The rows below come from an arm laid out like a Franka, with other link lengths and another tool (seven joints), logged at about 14 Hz.
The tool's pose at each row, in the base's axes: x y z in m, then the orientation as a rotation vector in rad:
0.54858, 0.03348, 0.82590, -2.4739, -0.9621, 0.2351
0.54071, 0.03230, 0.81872, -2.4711, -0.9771, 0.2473
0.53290, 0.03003, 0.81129, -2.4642, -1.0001, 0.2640
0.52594, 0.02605, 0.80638, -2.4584, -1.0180, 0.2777
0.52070, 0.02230, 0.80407, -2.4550, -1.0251, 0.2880
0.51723, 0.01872, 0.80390, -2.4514, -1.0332, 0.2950
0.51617, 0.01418, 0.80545, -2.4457, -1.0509, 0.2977
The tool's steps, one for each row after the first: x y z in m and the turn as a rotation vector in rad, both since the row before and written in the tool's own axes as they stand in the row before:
-0.00669, -0.00041, 0.00836, -0.0004, -0.0120, -0.0082
-0.00729, 0.00038, 0.00825, 0.0011, -0.0165, -0.0137
-0.00775, 0.00065, 0.00529, 0.0012, -0.0132, -0.0107
-0.00633, 0.00022, 0.00259, 0.0023, -0.0084, -0.0037
-0.00498, 0.00015, 0.00020, 0.0014, -0.0064, -0.0050
-0.00403, 0.00136, -0.00246, -0.0012, -0.0058, -0.0124

